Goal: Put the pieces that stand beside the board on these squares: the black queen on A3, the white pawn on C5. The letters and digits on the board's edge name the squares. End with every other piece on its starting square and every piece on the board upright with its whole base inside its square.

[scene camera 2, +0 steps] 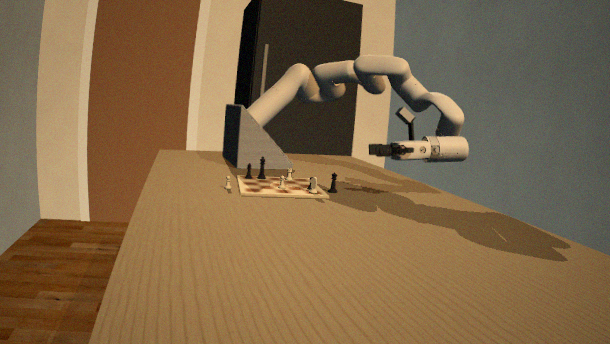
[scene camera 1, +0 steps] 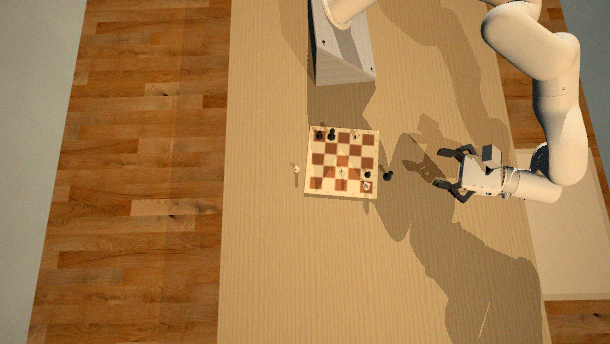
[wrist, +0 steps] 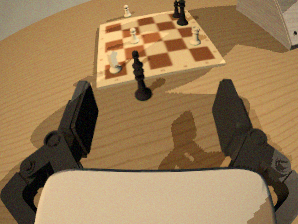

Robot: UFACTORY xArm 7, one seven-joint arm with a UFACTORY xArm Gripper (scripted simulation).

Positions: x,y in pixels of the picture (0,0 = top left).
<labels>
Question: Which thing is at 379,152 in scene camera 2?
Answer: My gripper.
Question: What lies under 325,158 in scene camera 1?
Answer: A chessboard.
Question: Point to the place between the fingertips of my gripper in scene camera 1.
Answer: At 435,166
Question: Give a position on a chessboard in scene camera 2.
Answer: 297,187
</labels>
